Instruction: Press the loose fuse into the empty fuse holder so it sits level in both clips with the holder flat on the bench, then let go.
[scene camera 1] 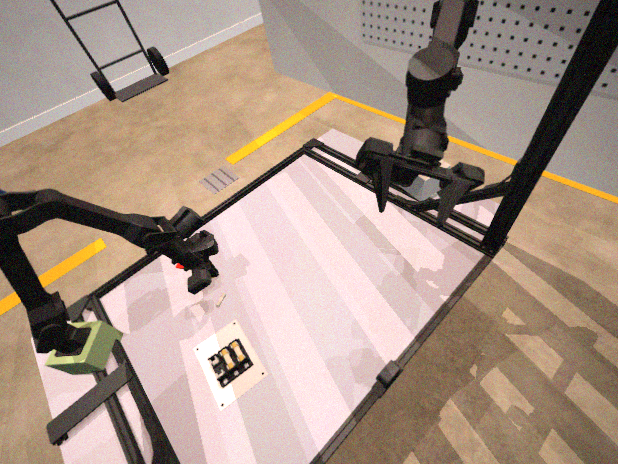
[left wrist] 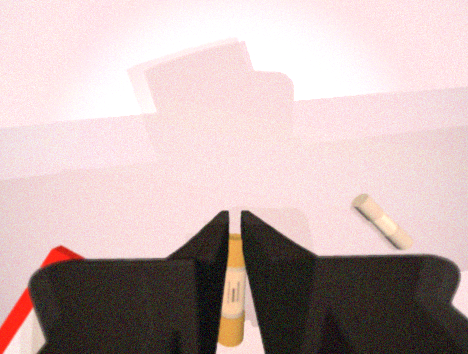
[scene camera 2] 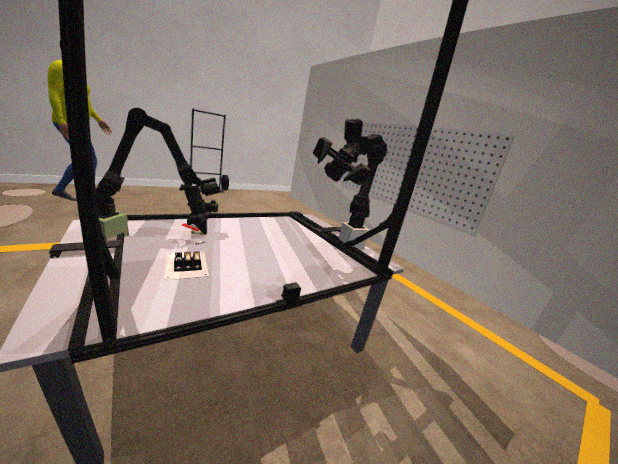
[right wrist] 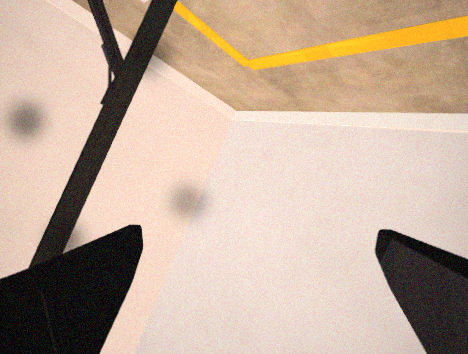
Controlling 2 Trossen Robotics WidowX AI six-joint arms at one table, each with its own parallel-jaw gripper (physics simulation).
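Frame: origin at the left arm's base, x ahead, y left, z up, level; metres.
Seen in the pictures: left gripper, fingertip midpoint: (scene camera 1: 217,274) (left wrist: 234,218) (scene camera 2: 205,234); right gripper, fingertip midpoint: (scene camera 1: 411,219) (scene camera 2: 331,170) (right wrist: 259,238); left arm's base, origin of the base link: (scene camera 1: 74,341) (scene camera 2: 104,214); right arm's base, origin of the base link: (scene camera 2: 355,225).
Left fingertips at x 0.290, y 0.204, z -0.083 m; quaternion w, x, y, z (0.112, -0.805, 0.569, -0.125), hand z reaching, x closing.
Offsets run from my left fingertips to a thing's top centre. "pt": to the spot under its first point.
My left gripper (scene camera 1: 200,282) (scene camera 2: 200,228) (left wrist: 234,218) is low over the bench at the back left. It is shut on the loose fuse {dz +0.010, dx -0.033, dy -0.010 m} (left wrist: 232,291), a pale tube with orange end caps that shows between the fingers in the left wrist view. The black fuse holder {pt dz +0.026, dx +0.088, dy -0.260 m} (scene camera 1: 230,362) (scene camera 2: 187,261) sits flat on a white card {pt dz -0.003, dx +0.050, dy -0.313 m} (scene camera 1: 215,391) (scene camera 2: 171,274) nearer the front. It carries two seated fuses, and its left slot is empty. My right gripper (scene camera 1: 412,214) (scene camera 2: 327,158) (right wrist: 259,238) is open and empty, raised high at the far right.
A pale cylinder {dz +0.006, dx +0.025, dy -0.083 m} (scene camera 1: 221,299) (left wrist: 381,221) lies on the bench just right of the left gripper. A red part {dz +0.009, dx -0.091, dy +0.059 m} (scene camera 1: 179,265) (scene camera 2: 189,226) (left wrist: 64,253) lies to its left. A green box (scene camera 1: 95,345) (scene camera 2: 114,226) sits at the bench's left edge. Black frame rails border the bench.
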